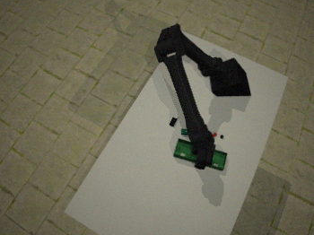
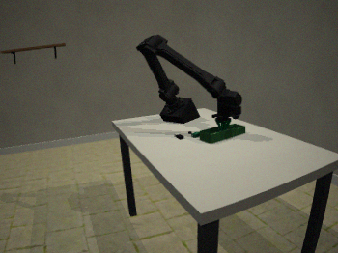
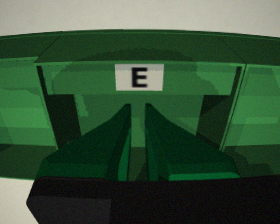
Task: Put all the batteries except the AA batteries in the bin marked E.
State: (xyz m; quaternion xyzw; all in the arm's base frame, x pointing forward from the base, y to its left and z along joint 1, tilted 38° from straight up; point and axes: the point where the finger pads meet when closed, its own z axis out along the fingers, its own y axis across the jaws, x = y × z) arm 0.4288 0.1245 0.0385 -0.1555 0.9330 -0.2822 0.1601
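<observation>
Now: the green bin right at my hand. The rest, counted from my hand: green cylindrical battery: 9 cm behind, 4 cm to the right, 2 cm below; then green 9 V battery: 7 cm behind, 13 cm to the right, 2 cm below; then red cylindrical battery: 12 cm behind, 1 cm to the left, 2 cm below.
</observation>
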